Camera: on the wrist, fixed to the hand. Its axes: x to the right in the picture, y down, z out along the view.
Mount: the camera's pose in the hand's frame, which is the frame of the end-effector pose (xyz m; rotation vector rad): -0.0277 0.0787 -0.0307 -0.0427 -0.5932 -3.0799
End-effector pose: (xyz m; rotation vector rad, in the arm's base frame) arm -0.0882 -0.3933 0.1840 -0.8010 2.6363 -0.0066
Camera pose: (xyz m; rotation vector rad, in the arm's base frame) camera -0.1203 -0.3158 0.2134 -2.6276 -0.8917 -0.3455
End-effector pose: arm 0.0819 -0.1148 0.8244 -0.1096 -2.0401 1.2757
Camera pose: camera 0.0985 -0.0635 0.7537 2.2554 -0.3080 -0.9215
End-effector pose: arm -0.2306 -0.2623 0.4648 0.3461 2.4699 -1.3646
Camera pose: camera -0.1819 -0.1970 0.4292 2.4801 -0.2615 0.4198
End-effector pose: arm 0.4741 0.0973 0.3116 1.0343 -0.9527 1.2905
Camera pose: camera 0.3934 0.1191 0.2814 1.2178 0.7744 -1.6049
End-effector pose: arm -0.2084 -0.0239 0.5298 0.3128 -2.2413 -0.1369
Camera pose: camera -0.1818 0.0596 0.5447 -2.3879 -0.1141 1.2490
